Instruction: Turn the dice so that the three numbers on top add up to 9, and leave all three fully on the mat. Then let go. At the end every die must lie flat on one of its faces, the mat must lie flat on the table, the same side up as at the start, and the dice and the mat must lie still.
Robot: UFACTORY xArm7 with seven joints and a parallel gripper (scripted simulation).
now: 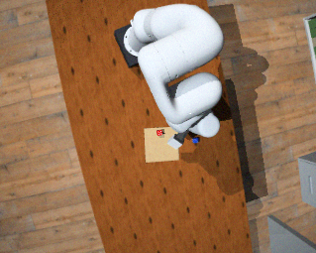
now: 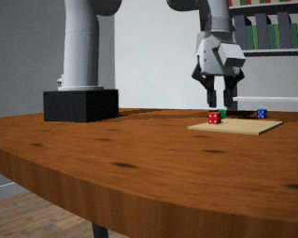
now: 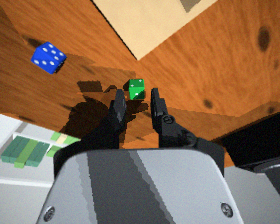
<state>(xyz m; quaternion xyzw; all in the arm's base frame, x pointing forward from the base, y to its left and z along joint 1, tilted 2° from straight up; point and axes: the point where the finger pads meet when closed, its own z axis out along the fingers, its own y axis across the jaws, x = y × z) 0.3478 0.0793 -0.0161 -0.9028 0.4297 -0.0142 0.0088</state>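
Right now the green die is 40 mm below my hand. The rest, counted from my hand: red die (110 mm to the right, 30 mm below, 20 mm ahead); then blue die (100 mm ahead, 40 mm below, 20 mm to the left); then tan mat (120 mm to the right, 70 mm ahead, 40 mm below).
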